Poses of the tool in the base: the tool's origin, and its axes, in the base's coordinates. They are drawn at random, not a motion.
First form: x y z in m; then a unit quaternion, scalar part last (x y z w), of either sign.
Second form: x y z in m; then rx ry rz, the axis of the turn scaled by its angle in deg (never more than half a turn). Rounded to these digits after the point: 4 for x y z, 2 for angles.
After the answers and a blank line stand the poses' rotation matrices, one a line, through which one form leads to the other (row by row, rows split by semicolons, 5 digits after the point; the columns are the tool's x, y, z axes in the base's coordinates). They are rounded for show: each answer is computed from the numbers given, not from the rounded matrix.
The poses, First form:
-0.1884, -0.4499, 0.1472, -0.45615, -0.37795, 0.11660, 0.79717
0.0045, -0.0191, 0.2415, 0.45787, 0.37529, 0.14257, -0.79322
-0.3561, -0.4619, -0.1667, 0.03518, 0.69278, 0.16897, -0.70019
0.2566, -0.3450, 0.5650, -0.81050, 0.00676, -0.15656, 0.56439
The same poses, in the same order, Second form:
-0.1884, -0.4499, 0.1472, -56.12, -46.50, 14.35
0.0045, -0.0191, 0.2415, -56.41, -46.24, -17.57
-0.3561, -0.4619, -0.1667, -4.49, -88.41, -21.56
0.2566, -0.3450, 0.5650, -109.26, 0.91, -21.10

0.68711 0.15890 -0.70896; 0.53071 0.55666 0.63912; 0.49621 -0.81540 0.29816
0.67767 0.56984 -0.46481; 0.11749 0.54006 0.83338; 0.72592 -0.61937 0.29903
-0.01699 0.28537 -0.95827; -0.18788 0.94042 0.28338; 0.98205 0.18485 0.03764
0.95089 0.16576 0.26141; -0.18768 -0.36284 0.91276; 0.24615 -0.91699 -0.31391

